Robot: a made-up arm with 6 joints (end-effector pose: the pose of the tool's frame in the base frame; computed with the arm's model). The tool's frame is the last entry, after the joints. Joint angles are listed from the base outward.
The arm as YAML. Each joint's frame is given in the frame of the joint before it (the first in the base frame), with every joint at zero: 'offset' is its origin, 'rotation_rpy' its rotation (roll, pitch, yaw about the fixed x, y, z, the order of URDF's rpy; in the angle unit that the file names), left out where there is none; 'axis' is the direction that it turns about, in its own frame. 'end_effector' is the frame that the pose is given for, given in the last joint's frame.
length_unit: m
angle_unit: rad
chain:
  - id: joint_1
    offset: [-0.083, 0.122, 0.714]
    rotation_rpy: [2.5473, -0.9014, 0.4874]
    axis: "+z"
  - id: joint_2
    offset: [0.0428, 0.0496, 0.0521]
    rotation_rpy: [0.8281, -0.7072, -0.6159]
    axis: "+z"
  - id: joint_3
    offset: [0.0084, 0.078, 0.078]
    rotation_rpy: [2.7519, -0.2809, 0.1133]
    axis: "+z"
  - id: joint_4
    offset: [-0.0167, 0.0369, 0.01]
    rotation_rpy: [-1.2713, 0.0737, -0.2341]
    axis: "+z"
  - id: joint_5
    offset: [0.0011, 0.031, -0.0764]
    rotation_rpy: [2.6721, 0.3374, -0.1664]
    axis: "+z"
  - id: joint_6
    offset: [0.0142, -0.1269, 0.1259]
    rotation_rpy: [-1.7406, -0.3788, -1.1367]
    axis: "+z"
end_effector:
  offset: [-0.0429, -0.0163, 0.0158]
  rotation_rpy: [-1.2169, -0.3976, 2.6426]
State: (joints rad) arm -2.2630 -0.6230 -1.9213 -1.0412 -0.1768 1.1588
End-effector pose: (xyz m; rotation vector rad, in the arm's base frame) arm 0.1445 0.0993 0.8643 0.1713 -0.1800 -2.8250
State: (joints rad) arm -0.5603 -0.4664 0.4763 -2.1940 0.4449 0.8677
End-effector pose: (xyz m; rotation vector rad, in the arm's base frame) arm 0.2909 0.0252 0.7083 -0.3902 1.4877 -1.8821
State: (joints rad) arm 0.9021 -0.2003 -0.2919 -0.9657 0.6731 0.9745
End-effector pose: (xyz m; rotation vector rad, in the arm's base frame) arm -0.0756 -0.1396 0.4831 -0.5556 -1.7274 1.5006
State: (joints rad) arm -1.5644 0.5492 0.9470 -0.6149 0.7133 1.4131
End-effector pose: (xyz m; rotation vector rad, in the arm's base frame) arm 0.2927 0.0940 0.8245 1.6561 1.2851 2.2750
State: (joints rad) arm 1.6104 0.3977 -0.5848 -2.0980 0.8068 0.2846
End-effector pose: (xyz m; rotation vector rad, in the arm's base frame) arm -0.2124 0.1787 0.5106 -1.5958 -0.1887 -0.2268
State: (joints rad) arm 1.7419 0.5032 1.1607 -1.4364 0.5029 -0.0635
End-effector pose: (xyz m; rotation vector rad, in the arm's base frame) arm 0.0343 0.0991 0.3970 -0.3420 -2.0392 -0.3832
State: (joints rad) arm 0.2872 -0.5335 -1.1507 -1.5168 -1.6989 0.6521
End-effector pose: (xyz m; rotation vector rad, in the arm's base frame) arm -0.0282 -0.0520 0.4833 0.9217 -1.7361 0.7442
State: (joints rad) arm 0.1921 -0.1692 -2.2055 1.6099 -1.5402 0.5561
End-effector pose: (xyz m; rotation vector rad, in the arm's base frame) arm -0.1277 0.1234 0.7030 2.4833 -0.6053 -1.7681
